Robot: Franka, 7 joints.
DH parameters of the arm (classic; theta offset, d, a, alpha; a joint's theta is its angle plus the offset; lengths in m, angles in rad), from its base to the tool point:
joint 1: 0 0.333 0 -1.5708
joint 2: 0 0 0 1.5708
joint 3: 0 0.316 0.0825 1.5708
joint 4: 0 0 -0.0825 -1.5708
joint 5: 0 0.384 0 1.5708
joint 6: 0 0 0.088 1.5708
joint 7: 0 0.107 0 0
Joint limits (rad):
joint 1: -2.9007..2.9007
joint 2: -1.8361..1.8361
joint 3: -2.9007..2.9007
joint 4: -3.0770..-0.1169
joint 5: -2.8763..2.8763
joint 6: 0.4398..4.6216
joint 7: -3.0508..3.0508
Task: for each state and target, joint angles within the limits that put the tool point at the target. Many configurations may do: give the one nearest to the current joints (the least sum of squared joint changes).
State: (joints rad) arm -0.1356 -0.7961 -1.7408 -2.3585 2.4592 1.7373 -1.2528
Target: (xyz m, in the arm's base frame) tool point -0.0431 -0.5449 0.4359
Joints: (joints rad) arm -0.0159 -0.7680 -1.5940 -2.3175 2.4462 1.7211 -1.2528
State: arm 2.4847 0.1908 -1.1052 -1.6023 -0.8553 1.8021 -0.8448
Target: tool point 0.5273 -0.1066 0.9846
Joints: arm 2.2375 -0.5902 -1.4614 -0.6659 -0.9357 2.3092 -0.8448
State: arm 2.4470 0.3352 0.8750 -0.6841 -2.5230 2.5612 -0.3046
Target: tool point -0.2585 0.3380 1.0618
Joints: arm 2.0584 0.4688 0.8232 -0.1169 -2.5350 2.6382 -0.3046
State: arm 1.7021 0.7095 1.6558 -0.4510 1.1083 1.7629 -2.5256
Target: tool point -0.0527 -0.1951 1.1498
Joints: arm 1.9939 -0.0733 1.8822 -0.2567 1.2105 2.0393 -2.5256
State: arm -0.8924 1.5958 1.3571 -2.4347 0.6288 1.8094 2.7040
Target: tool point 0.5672 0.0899 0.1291
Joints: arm -1.0824 1.5953 1.1558 -1.8860 0.6586 2.0070 2.7040
